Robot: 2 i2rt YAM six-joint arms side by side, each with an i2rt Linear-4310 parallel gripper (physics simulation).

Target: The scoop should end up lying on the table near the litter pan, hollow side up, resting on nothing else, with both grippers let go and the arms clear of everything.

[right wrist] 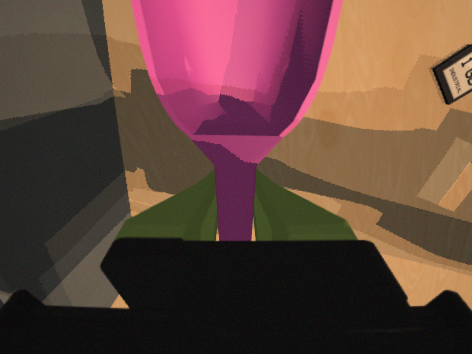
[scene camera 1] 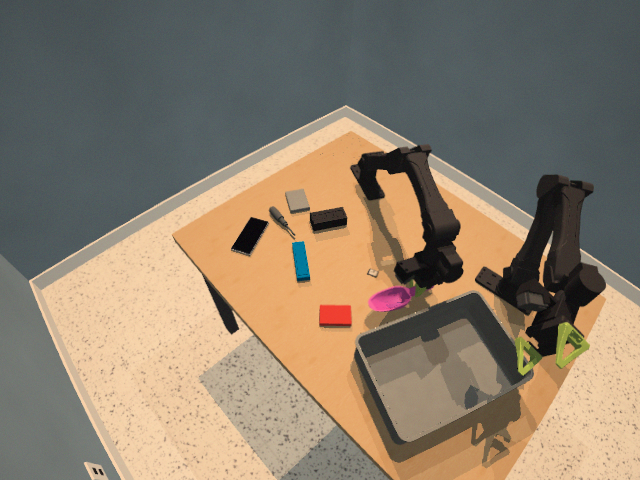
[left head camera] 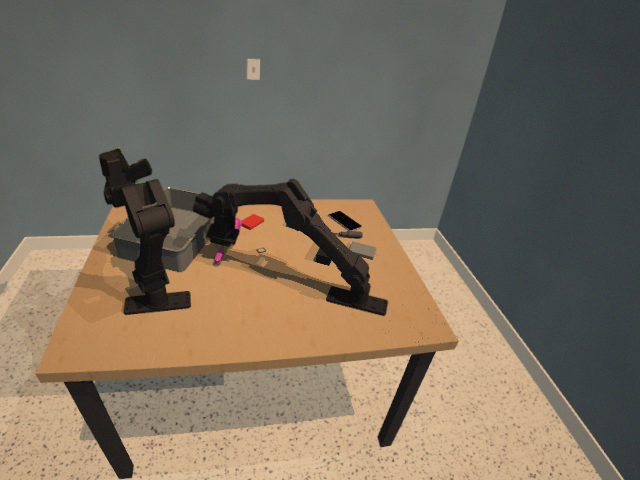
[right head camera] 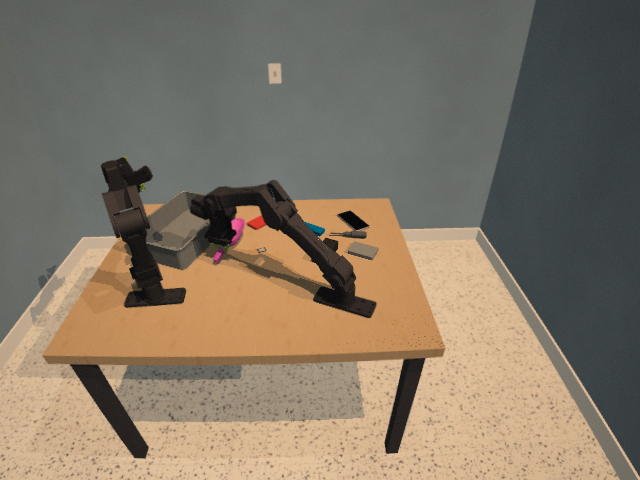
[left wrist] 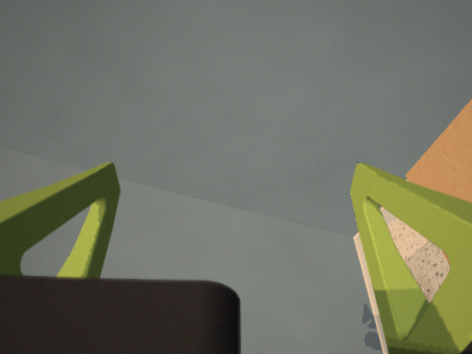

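Pixels of known places: left gripper, fingertip midpoint: (scene camera 1: pixel 538 370) (left head camera: pixel 122 161) (right head camera: pixel 132 168) (left wrist: pixel 235 176); right gripper, fingertip midpoint: (right wrist: pixel 235 177) (scene camera 1: pixel 414 293) (left head camera: pixel 222 251) (right head camera: pixel 223 251); left arm's base, origin of the base link: (scene camera 1: pixel 505 290) (left head camera: pixel 158 303) (right head camera: pixel 155 298); right arm's base, origin of the base link: (scene camera 1: pixel 366 181) (left head camera: pixel 357 301) (right head camera: pixel 344 302).
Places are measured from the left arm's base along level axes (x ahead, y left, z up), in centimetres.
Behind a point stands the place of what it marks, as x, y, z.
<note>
The magenta scoop (right head camera: pixel 237 232) @(31.4, -26.9, 3.6) (scene camera 1: pixel 391 298) @(28.1, -26.2, 2.5) (right wrist: pixel 215 60) @(28.3, -23.4, 2.2) is held hollow side up, low over the table beside the litter pan. Its handle end shows in the left head camera (left head camera: pixel 219 255) @(17.1, -20.5, 3.8). I cannot tell whether it touches the table. My right gripper (scene camera 1: pixel 421 289) @(21.8, -21.9, 1.9) (right wrist: pixel 235 177) @(21.8, -21.9, 1.9) is shut on the scoop's handle, near the bowl. The grey litter pan (left head camera: pixel 180 258) @(14.6, -7.4, 5.9) (right head camera: pixel 178 257) @(14.5, -6.6, 5.9) (scene camera 1: pixel 413 322) @(31.8, -16.7, 5.1) (right wrist: pixel 50 200) @(25.3, -13.6, 6.2) stands upright; a strip of table shows between it and the bowl in the right wrist view. My left gripper (scene camera 1: pixel 543 367) @(39.1, 10.1, 31.1) (left wrist: pixel 235 176) @(39.1, 10.1, 31.1) is open and empty, high by the pan's far corner from the scoop.
A small memory card (left head camera: pixel 261 250) @(22.8, -36.4, 0.2) (scene camera 1: pixel 372 272) @(23.1, -36.5, 0.2) (right wrist: pixel 457 75) @(23.0, -35.6, 0.2) lies near the scoop. A red block (left head camera: pixel 252 221) @(41.5, -35.5, 1.5) (scene camera 1: pixel 335 315) @(42.8, -35.2, 1.5) lies beyond the bowl. A blue block (scene camera 1: pixel 300 260) @(35.8, -55.4, 2.0), black box (scene camera 1: pixel 328 219) @(18.1, -59.2, 3.8), screwdriver (scene camera 1: pixel 278 217) @(28.0, -73.2, 2.4), phone (scene camera 1: pixel 249 236) @(39.6, -75.4, 0.8) and grey block (scene camera 1: pixel 297 200) @(17.1, -74.7, 1.5) lie farther off.
</note>
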